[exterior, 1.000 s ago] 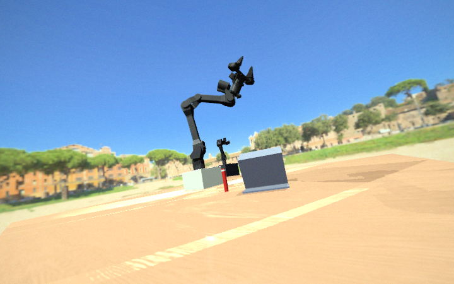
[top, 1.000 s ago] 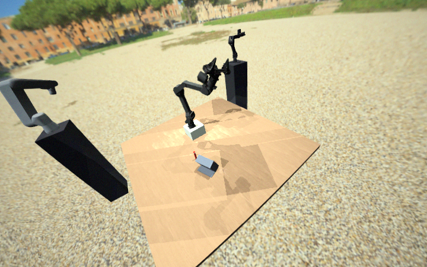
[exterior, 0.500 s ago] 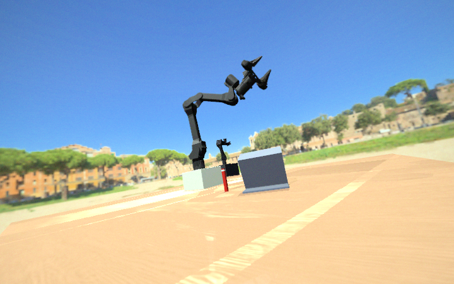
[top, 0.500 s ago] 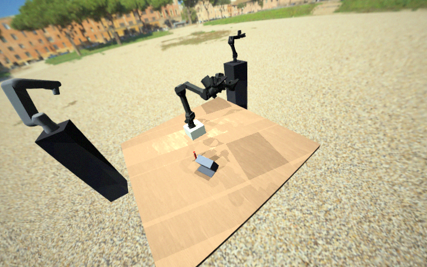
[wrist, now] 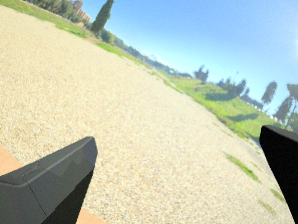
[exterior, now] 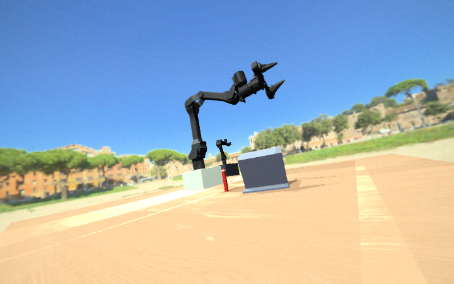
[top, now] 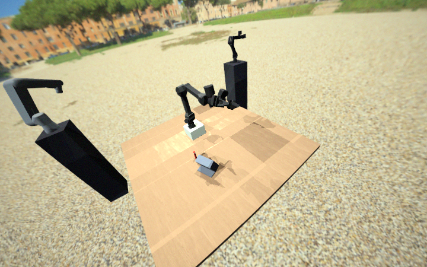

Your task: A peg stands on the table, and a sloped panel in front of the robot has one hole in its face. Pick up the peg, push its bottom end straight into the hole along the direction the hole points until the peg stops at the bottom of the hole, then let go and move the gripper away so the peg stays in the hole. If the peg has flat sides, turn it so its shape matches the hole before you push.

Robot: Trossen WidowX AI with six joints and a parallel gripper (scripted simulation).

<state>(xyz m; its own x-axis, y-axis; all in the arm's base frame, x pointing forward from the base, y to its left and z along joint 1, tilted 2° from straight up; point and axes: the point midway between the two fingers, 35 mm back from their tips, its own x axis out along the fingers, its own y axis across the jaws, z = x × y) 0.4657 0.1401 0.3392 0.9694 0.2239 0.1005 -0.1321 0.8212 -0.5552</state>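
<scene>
Now: the red peg 400 mm below my gripper tip, 260 mm to the right of it and 190 mm behind it. From my gripper tip the other things lie so: sloped panel (400 mm below, 230 mm to the right, 50 mm behind).
</scene>
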